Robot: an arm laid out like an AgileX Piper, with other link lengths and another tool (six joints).
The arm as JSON. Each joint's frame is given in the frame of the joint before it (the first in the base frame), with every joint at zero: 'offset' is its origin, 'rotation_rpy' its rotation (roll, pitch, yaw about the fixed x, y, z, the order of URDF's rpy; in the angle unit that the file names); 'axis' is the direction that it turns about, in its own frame. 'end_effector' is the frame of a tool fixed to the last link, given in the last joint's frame.
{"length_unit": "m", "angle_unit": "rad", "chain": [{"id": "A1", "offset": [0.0, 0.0, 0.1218], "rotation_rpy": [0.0, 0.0, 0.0], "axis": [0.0, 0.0, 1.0]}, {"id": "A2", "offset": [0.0, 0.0, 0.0], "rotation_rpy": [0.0, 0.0, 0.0], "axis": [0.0, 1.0, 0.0]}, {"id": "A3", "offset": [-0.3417, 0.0, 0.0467], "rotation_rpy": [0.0, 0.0, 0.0], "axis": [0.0, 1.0, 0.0]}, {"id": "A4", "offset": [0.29, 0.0, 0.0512], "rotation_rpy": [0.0, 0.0, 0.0], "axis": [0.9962, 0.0, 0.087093]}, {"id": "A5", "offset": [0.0, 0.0, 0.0], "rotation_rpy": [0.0, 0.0, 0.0], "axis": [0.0, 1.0, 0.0]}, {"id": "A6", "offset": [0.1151, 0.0, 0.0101], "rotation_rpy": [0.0, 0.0, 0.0], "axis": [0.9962, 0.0, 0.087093]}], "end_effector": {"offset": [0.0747, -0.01, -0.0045], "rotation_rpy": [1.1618, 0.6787, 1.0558]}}
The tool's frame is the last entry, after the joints.
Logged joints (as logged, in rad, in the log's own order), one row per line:
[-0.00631, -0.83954, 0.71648, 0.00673, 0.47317, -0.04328]
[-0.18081, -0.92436, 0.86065, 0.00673, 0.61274, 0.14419]
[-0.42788, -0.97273, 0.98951, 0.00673, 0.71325, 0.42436]
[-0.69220, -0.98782, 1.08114, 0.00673, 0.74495, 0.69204]
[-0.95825, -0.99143, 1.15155, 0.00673, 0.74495, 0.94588]
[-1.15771, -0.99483, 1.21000, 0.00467, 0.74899, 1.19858]
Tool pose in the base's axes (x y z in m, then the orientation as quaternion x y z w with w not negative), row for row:
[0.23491, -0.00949, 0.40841, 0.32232, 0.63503, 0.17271, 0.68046]
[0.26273, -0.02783, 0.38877, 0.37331, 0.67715, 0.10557, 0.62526]
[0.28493, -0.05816, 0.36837, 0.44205, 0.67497, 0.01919, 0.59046]
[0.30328, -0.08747, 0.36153, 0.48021, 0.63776, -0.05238, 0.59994]
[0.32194, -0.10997, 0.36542, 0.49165, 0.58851, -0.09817, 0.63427]
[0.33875, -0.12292, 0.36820, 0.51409, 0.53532, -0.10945, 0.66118]
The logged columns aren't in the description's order. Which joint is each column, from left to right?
Columns, left to right: A4, A3, A2, A1, A5, A6.
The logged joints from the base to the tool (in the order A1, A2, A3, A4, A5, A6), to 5 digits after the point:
[0.00673, 0.71648, -0.83954, -0.00631, 0.47317, -0.04328]
[0.00673, 0.86065, -0.92436, -0.18081, 0.61274, 0.14419]
[0.00673, 0.98951, -0.97273, -0.42788, 0.71325, 0.42436]
[0.00673, 1.08114, -0.98782, -0.69220, 0.74495, 0.69204]
[0.00673, 1.15155, -0.99143, -0.95825, 0.74495, 0.94588]
[0.00467, 1.21000, -0.99483, -1.15771, 0.74899, 1.19858]

